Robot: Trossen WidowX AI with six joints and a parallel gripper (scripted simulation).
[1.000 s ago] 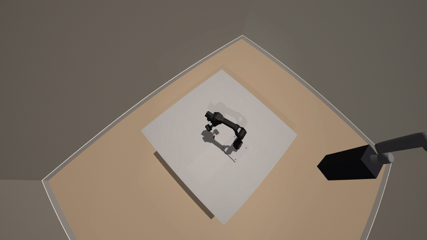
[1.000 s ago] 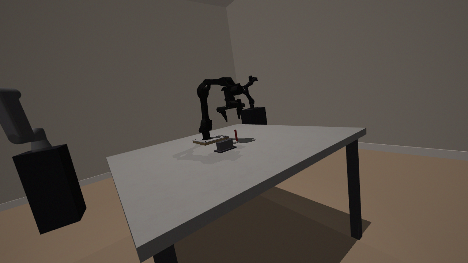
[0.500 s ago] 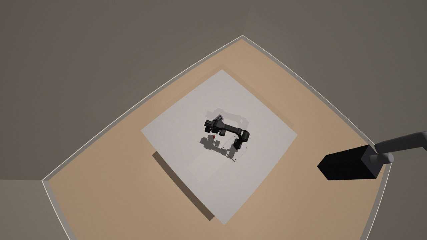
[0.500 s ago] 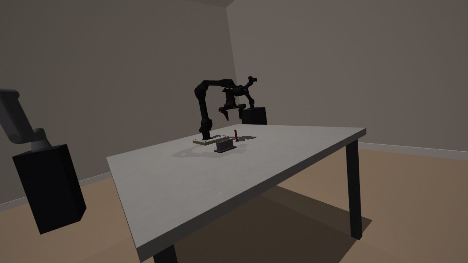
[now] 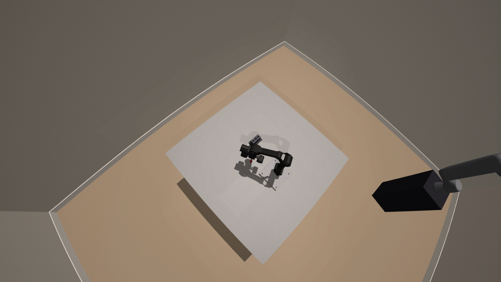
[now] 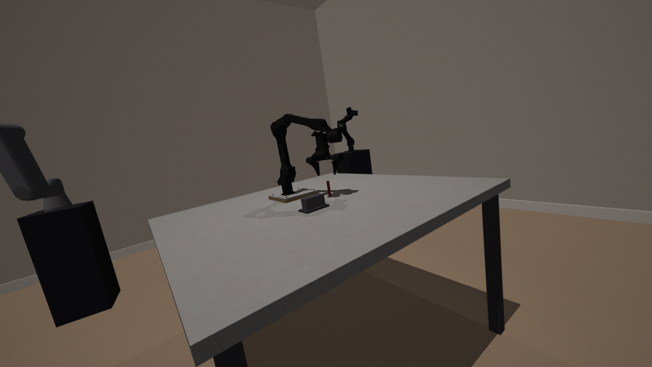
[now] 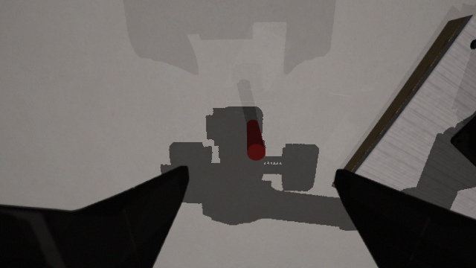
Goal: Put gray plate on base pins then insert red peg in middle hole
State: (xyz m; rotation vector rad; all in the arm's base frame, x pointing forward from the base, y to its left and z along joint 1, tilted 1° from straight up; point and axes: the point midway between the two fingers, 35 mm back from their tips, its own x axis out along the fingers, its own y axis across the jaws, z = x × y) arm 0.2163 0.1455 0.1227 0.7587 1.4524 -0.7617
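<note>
Now: the red peg 7 cm below my gripper tip. Also, from my gripper tip: gray plate 15 cm ahead, 16 cm to the right, 6 cm below; then dark base 15 cm ahead, 16 cm to the right, 10 cm below.
</note>
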